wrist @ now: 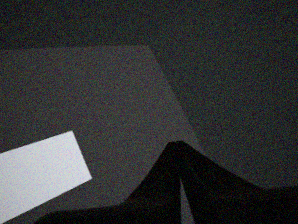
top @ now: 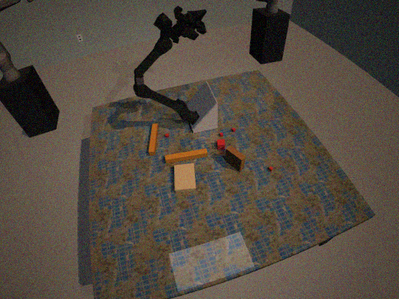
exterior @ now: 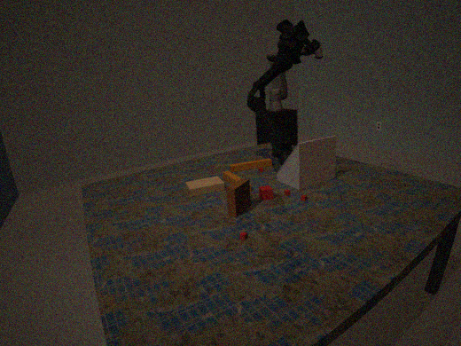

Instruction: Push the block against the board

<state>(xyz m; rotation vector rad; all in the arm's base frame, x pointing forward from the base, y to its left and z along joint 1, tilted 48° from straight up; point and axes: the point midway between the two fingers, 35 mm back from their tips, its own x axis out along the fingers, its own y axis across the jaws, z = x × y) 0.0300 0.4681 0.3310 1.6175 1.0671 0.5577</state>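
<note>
My gripper tip is now 600 mm above the square orange-brown block, 340 mm short of it and 10 mm to the right of it. Round my gripper tip: tan block: 640 mm below, 340 mm ahead, 250 mm to the right; then red cube: 630 mm below, 210 mm ahead, 10 mm to the right.
</note>
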